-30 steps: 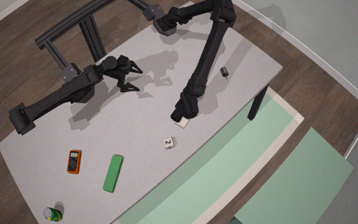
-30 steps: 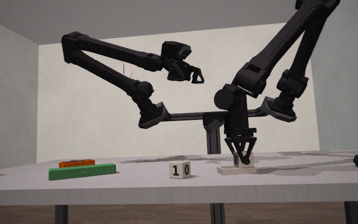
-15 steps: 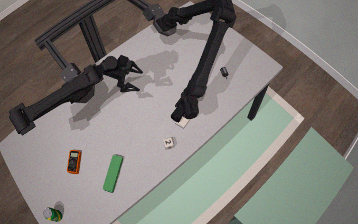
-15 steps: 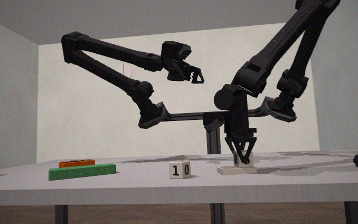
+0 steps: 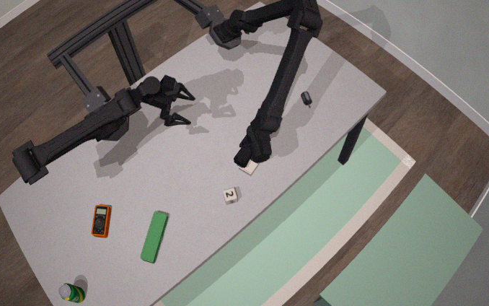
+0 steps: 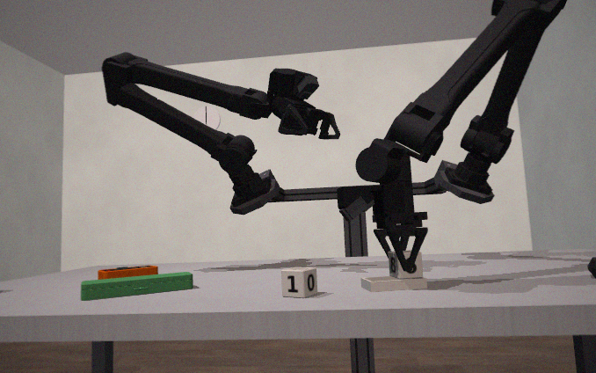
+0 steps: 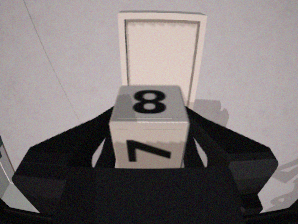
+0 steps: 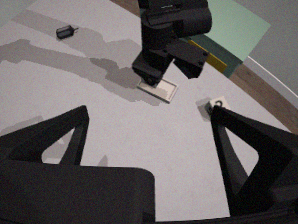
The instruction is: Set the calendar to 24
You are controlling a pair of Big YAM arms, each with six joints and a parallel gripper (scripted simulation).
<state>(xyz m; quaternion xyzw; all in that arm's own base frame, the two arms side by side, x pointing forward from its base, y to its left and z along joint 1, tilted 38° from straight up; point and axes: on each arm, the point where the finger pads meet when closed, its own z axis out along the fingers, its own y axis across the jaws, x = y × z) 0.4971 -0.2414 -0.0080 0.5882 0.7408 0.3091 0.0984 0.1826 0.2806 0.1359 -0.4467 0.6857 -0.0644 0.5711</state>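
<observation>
My left hand is 10 mm past the calendar tray, 20 mm to the left of it and 30 mm above it. From my left hand the other things lie so: green box: 40 mm behind, 500 mm to the right, 30 mm below; dark object: 30 mm behind, 360 mm to the left, 20 mm below.
</observation>
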